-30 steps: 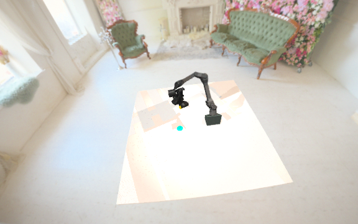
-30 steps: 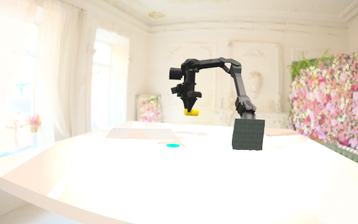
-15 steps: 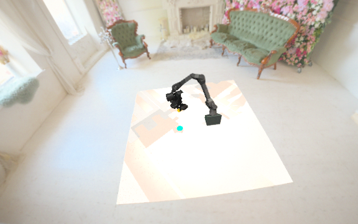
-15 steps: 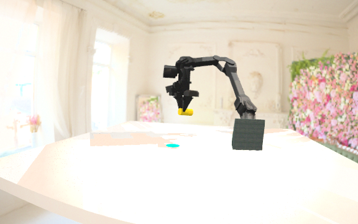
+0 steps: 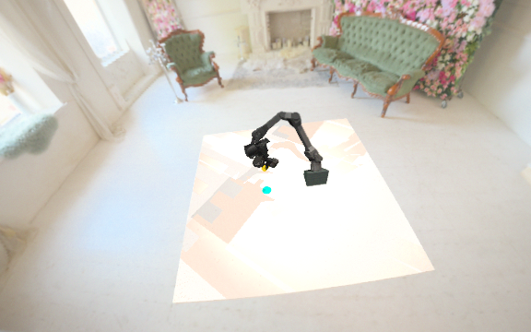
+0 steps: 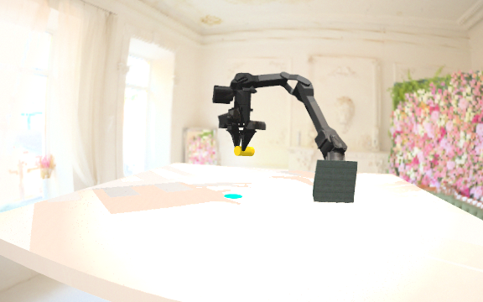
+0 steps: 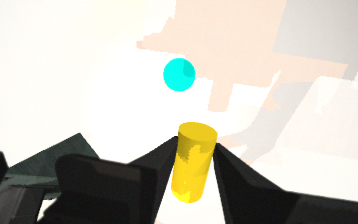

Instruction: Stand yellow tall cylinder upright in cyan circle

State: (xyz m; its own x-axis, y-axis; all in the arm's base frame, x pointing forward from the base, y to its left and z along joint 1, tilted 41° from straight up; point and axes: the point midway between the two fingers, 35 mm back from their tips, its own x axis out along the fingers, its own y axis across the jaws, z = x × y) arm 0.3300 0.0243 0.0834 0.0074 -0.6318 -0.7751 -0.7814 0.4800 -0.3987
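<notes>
Now: the cyan circle 15 cm below my gripper tip, 6 cm to the left of it and 1 cm ahead of it. The rest, counted from my gripper tip: yellow tall cylinder: 2 cm to the right, 1 cm behind.
</notes>
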